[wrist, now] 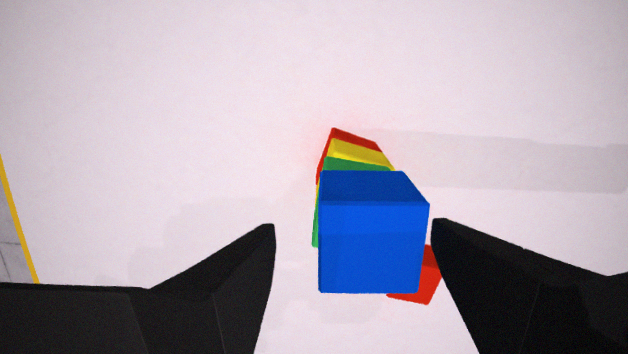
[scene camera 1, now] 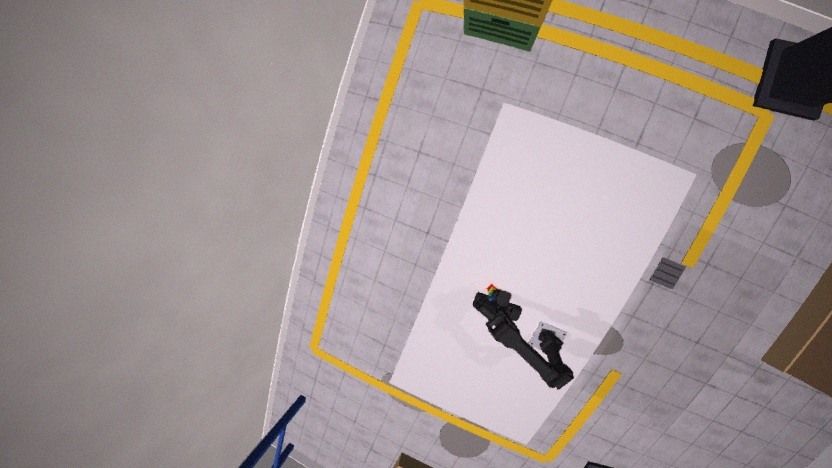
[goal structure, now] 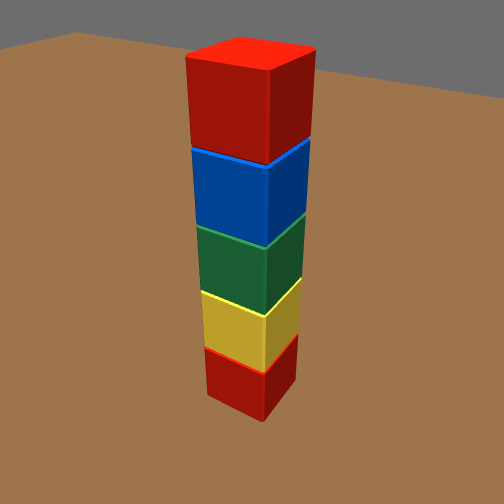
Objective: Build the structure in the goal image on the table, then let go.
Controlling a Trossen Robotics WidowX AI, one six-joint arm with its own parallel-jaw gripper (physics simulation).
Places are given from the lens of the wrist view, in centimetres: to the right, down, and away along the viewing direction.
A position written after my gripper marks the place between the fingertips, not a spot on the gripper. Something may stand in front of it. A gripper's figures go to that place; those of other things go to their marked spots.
my gripper (wrist: 353,232): 1, 2, 11
red cube (wrist: 430,276): 8, 7, 21
blue cube (wrist: 372,225): 2, 1, 9
green cube (wrist: 330,163): 1, -1, 14
The marked spots on the red cube and the green cube are 13 cm apart.
